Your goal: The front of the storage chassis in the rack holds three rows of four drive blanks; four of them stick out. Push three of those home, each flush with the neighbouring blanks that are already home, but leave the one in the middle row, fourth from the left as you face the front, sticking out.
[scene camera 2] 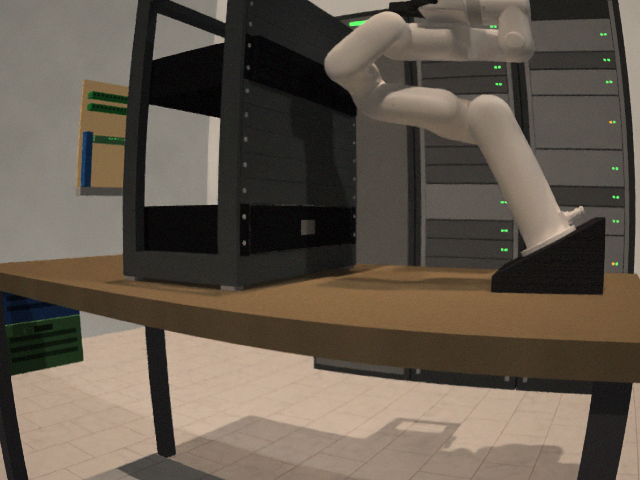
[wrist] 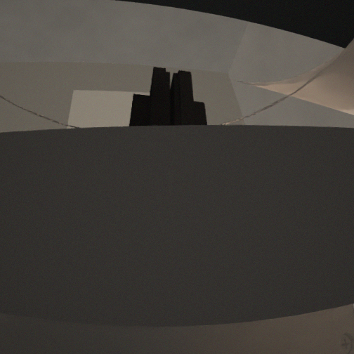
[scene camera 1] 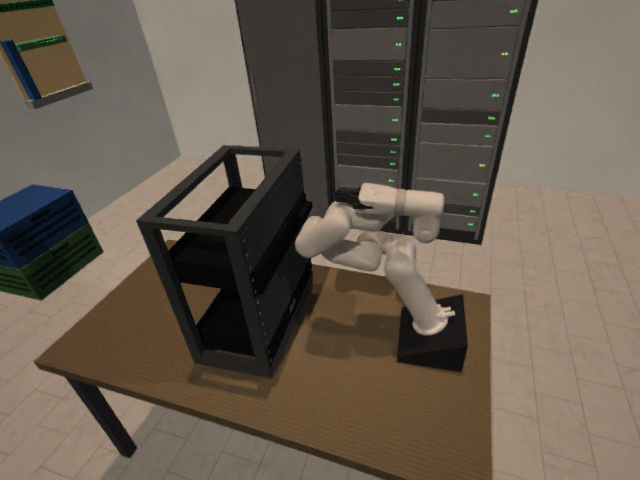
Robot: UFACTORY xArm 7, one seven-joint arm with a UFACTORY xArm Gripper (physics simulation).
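Pixels of known places: gripper, fingertip midpoint: [scene camera 2: 390,9] [scene camera 1: 335,195]; arm's base, link origin: [scene camera 2: 549,243] [scene camera 1: 430,321].
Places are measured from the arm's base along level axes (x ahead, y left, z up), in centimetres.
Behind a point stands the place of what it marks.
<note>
The dark rack [scene camera 1: 236,258] @[y 24.9, x 54.4, z 44.4 cm] [scene camera 2: 233,155] @[y 25.0, x 53.3, z 14.9 cm] stands on the table. A black chassis [scene camera 1: 201,260] @[y 18.9, x 68.6, z 37.8 cm] [scene camera 2: 294,67] @[y 9.1, x 49.2, z 34.2 cm] sits in its upper part and a lower black chassis [scene camera 1: 224,322] @[y 14.7, x 70.1, z 6.7 cm] [scene camera 2: 273,227] @[y 13.5, x 51.1, z 2.5 cm] has a light grey patch on its front. Which one holds the drive blanks, and the blanks themselves, cannot be made out; the fronts are dark and seen at a steep angle. My gripper [scene camera 1: 337,195] @[y -1.1, x 31.7, z 49.2 cm] [scene camera 2: 390,7] @[y -1.1, x 31.7, z 49.2 cm] [wrist: 171,73] is shut and empty. It is in the air on the front side of the rack, apart from it, above the bent arm. The wrist view shows the fingertips against pale walls.
The arm's black wedge base [scene camera 1: 431,348] @[y 11.8, x 0.3, z 0.1 cm] [scene camera 2: 563,263] @[y 13.2, x -2.1, z -2.8 cm] stands on the wooden table [scene camera 1: 361,408] @[y 31.0, x 21.5, z -8.1 cm] [scene camera 2: 387,315] @[y 38.1, x 23.0, z -8.1 cm], facing the rack front. My bent elbow [scene camera 1: 312,237] @[y 7.4, x 37.9, z 39.6 cm] [scene camera 2: 351,56] @[y 8.0, x 37.7, z 35.7 cm] is close to the rack's front. Tall server cabinets [scene camera 1: 292,77] stand behind. Blue and green crates [scene camera 1: 38,222] [scene camera 2: 46,343] are beyond the table.
</note>
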